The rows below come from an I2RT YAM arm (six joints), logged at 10 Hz.
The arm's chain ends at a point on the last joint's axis. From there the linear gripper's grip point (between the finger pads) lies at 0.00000 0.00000 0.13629 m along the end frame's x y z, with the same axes.
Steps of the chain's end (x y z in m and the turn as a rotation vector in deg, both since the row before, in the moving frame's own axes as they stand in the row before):
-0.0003, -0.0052, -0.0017, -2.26, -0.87, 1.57
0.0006, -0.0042, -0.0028, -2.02, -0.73, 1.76
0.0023, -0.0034, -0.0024, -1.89, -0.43, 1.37
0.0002, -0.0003, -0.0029, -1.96, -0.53, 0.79
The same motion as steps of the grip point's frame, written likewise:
-0.0024, 0.0001, -0.0018, -2.26, -0.87, 1.57
-0.0012, 0.0006, -0.0029, -2.02, -0.73, 1.76
0.0012, 0.0011, -0.0025, -1.89, -0.43, 1.37
-0.0011, 0.0044, -0.0030, -1.96, -0.53, 0.79

